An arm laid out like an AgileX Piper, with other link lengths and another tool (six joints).
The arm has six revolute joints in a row. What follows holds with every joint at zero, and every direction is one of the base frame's.
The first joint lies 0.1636 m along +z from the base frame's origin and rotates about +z.
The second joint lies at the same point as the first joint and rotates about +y.
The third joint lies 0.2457 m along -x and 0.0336 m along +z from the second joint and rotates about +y.
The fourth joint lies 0.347 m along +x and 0.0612 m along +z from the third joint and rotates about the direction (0.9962, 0, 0.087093).
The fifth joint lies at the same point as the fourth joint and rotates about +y.
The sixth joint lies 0.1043 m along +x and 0.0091 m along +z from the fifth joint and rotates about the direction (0.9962, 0, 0.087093).
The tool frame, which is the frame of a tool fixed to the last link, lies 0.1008 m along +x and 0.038 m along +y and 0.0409 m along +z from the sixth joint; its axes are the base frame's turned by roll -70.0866, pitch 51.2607 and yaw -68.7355 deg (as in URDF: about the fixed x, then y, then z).
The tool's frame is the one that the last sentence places.
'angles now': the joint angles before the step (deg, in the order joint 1, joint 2, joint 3, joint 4, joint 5, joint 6). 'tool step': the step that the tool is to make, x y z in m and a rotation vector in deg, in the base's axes. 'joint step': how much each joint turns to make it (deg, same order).
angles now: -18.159, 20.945, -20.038, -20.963, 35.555, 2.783
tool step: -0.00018, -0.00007, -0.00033, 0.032, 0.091, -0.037
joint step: 0.000, -0.001, 0.000, -0.001, 0.104, 0.000
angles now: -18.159, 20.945, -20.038, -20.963, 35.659, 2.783
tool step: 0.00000, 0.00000, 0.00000, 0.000, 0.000, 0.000
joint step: 0.000, 0.000, 0.000, 0.000, 0.000, 0.000
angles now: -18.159, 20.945, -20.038, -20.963, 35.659, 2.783
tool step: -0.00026, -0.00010, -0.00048, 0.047, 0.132, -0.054
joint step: 0.001, -0.001, 0.001, -0.003, 0.151, 0.003
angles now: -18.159, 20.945, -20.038, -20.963, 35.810, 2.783
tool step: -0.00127, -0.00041, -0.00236, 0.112, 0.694, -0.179
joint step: -0.002, 0.000, -0.001, 0.003, 0.709, -0.155
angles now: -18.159, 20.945, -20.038, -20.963, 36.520, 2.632
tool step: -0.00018, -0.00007, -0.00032, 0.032, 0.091, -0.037
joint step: 0.000, 0.002, -0.002, -0.001, 0.103, 0.000
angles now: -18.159, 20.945, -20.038, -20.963, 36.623, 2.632
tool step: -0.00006, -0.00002, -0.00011, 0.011, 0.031, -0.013
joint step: 0.002, 0.001, 0.000, -0.004, 0.036, 0.004
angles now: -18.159, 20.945, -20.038, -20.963, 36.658, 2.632
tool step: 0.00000, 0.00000, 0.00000, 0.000, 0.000, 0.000
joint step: 0.000, 0.000, 0.000, 0.000, 0.000, 0.000
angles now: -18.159, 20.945, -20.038, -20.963, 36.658, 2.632
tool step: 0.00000, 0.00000, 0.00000, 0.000, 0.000, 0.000
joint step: 0.000, 0.000, 0.000, 0.000, 0.000, 0.000
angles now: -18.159, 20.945, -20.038, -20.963, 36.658, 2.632
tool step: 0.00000, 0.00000, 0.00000, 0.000, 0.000, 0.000
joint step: 0.000, 0.000, 0.000, 0.000, 0.000, 0.000
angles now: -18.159, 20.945, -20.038, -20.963, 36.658, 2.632
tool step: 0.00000, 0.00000, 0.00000, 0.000, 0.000, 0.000
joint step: 0.000, 0.000, 0.000, 0.000, 0.000, 0.000
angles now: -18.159, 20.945, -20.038, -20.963, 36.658, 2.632
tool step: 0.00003, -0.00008, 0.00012, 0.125, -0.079, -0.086
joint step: -0.001, -0.001, 0.000, 0.000, 0.001, 0.171
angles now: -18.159, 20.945, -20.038, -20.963, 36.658, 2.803
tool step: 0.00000, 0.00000, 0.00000, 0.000, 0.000, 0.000
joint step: 0.000, 0.000, 0.000, 0.000, 0.000, 0.000
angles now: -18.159, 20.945, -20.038, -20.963, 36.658, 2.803
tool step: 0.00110, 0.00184, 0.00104, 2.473, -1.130, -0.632
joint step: 0.000, -0.002, 0.000, 1.473, 0.002, 1.468
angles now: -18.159, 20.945, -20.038, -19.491, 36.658, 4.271
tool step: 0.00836, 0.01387, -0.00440, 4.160, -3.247, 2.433
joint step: -0.002, -0.118, 1.904, 6.651, -4.031, -1.889
